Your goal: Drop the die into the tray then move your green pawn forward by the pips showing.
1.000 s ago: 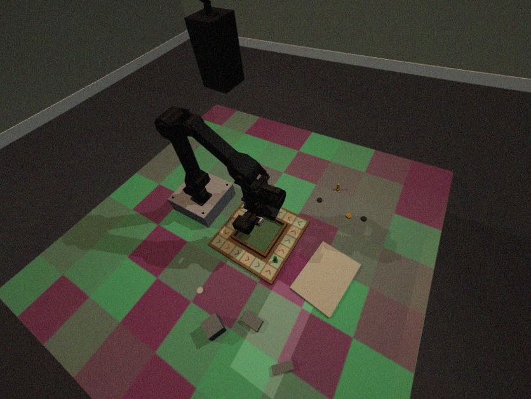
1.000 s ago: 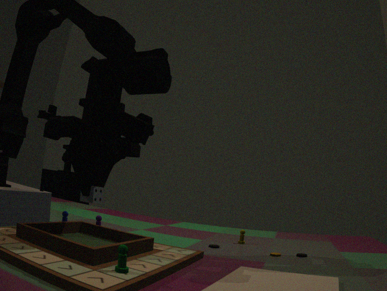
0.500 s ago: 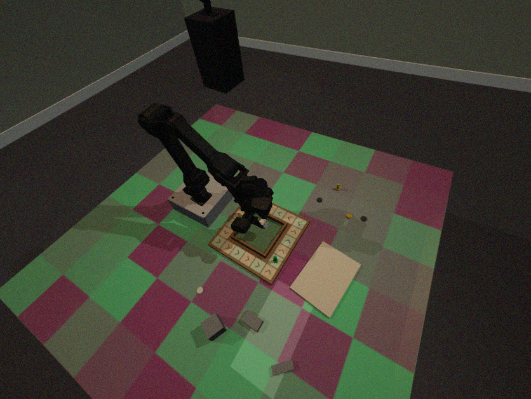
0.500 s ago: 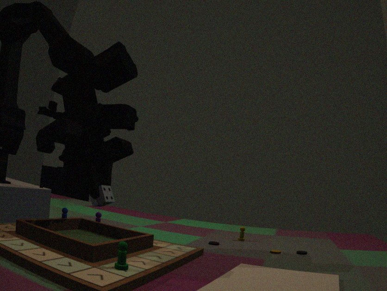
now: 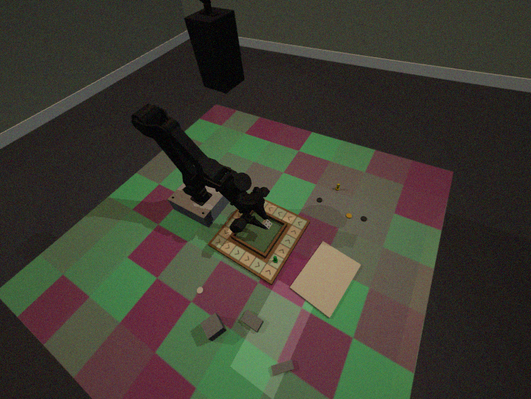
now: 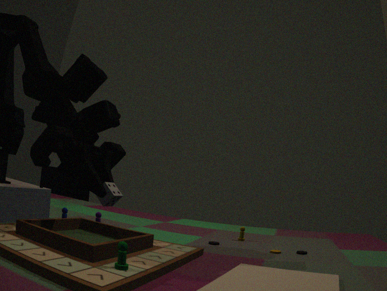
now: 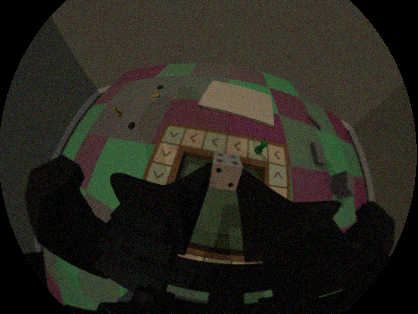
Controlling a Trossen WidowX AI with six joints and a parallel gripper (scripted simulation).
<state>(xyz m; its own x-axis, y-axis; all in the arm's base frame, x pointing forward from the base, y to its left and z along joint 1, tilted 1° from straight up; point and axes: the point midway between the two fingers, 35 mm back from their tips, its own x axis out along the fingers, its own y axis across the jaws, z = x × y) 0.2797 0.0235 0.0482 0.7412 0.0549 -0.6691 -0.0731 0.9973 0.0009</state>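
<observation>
Right now the white die is right at my gripper tip. From my gripper tip the other things lie so: green pawn: 8 cm ahead, 7 cm to the right, 6 cm below; then purple pawn: 10 cm behind, 11 cm to the left, 6 cm below; then sunken green tray: 4 cm behind, 1 cm to the right, 8 cm below.
</observation>
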